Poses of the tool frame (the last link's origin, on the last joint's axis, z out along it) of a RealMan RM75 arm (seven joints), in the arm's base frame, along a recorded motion.
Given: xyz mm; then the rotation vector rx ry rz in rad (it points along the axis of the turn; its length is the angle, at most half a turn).
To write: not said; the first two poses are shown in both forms.
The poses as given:
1: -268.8 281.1 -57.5 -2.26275 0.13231 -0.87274
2: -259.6 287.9 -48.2 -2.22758 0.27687 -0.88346
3: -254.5 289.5 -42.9 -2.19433 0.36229 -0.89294
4: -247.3 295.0 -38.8 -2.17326 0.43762 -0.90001
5: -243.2 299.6 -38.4 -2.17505 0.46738 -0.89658
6: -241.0 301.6 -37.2 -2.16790 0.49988 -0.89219
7: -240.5 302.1 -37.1 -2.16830 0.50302 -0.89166
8: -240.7 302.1 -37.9 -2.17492 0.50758 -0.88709
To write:
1: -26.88 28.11 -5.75 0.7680 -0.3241 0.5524 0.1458 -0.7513 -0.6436
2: -25.96 28.79 -4.82 0.7429 -0.4290 0.5139 0.0590 -0.7227 -0.6887
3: -25.45 28.95 -4.29 0.7195 -0.4928 0.4894 0.0124 -0.6954 -0.7185
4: -24.73 29.50 -3.88 0.6969 -0.5439 0.4674 -0.0317 -0.6744 -0.7377
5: -24.32 29.96 -3.84 0.6914 -0.5597 0.4568 -0.0539 -0.6705 -0.7399
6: -24.10 30.16 -3.72 0.6841 -0.5795 0.4429 -0.0751 -0.6599 -0.7476
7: -24.05 30.21 -3.71 0.6836 -0.5811 0.4417 -0.0775 -0.6595 -0.7477
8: -24.07 30.21 -3.79 0.6854 -0.5810 0.4390 -0.0840 -0.6619 -0.7449
